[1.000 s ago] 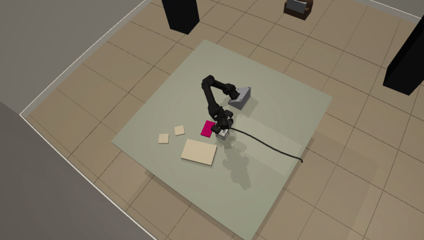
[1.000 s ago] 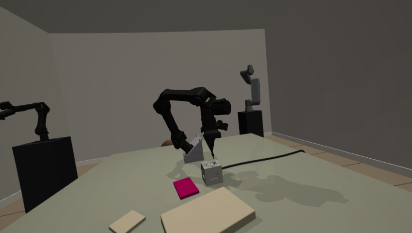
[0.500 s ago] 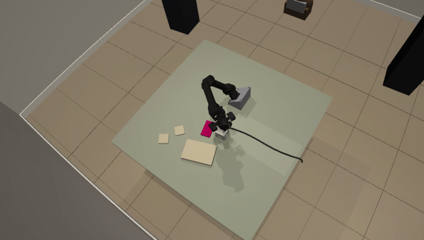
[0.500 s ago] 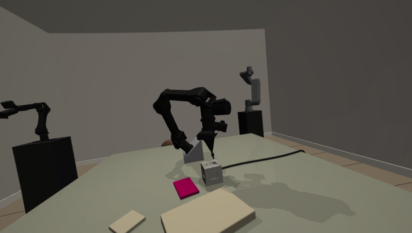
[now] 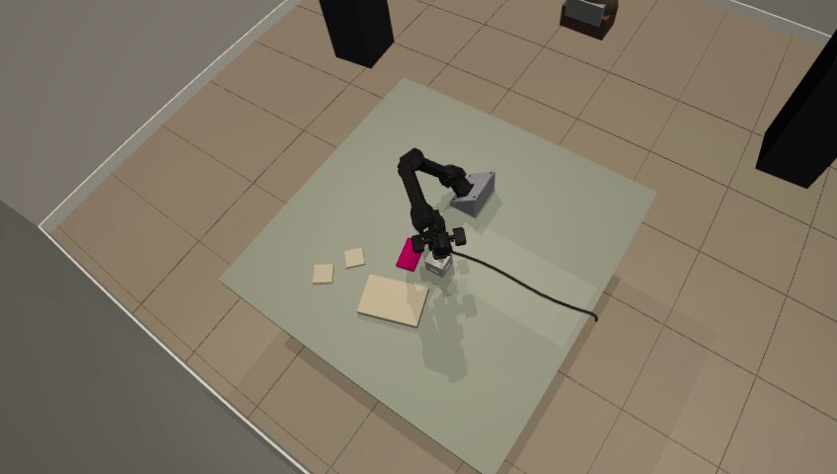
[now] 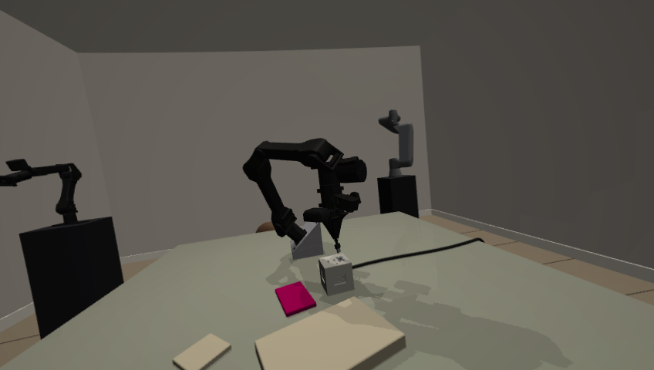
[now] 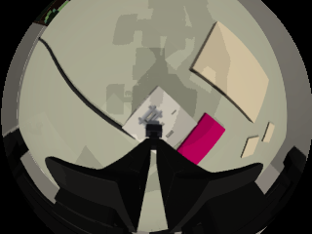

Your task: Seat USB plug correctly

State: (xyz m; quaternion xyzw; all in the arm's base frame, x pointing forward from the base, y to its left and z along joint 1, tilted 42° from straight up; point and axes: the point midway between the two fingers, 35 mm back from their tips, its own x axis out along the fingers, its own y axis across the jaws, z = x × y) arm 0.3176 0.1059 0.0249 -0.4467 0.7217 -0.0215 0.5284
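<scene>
Right now the dark USB plug is 20 mm below my gripper tip. From my gripper tip the other things lie so: tan tile (130 mm ahead, 330 mm to the right, 130 mm below); then magenta block (10 mm ahead, 130 mm to the right, 130 mm below); then tan board (210 mm ahead, 90 mm to the right, 120 mm below).
</scene>
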